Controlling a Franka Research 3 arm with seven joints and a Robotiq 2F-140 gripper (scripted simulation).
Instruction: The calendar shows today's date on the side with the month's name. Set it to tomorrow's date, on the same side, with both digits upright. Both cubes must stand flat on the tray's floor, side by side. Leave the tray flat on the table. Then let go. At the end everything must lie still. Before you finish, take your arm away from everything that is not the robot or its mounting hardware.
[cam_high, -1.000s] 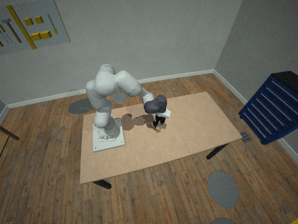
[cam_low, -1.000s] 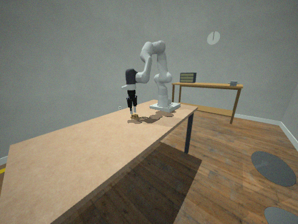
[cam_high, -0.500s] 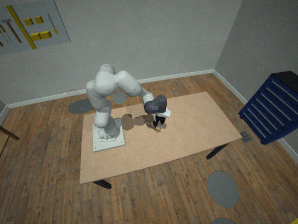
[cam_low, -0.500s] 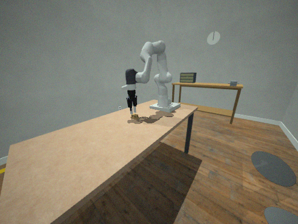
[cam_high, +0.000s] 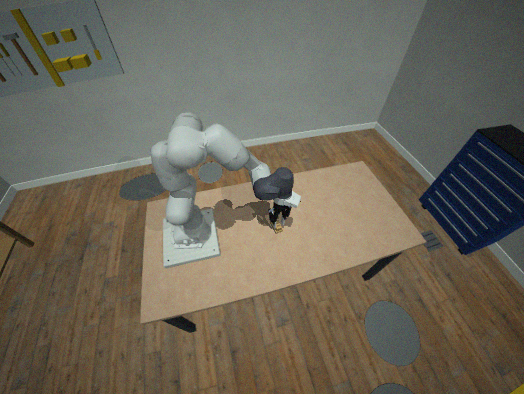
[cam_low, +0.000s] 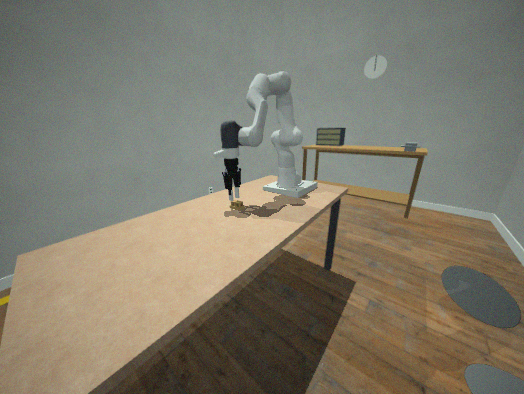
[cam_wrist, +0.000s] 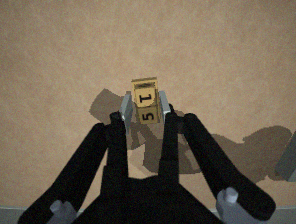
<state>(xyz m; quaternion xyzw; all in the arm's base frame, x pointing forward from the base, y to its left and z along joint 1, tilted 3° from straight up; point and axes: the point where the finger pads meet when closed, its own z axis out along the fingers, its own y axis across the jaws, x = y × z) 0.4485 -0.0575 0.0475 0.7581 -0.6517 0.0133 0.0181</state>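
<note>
Now: the wooden digit cube 60 mm below my hand. The rest, counted from my hand: wooden tray 70 mm below, 20 mm to the left.
</note>
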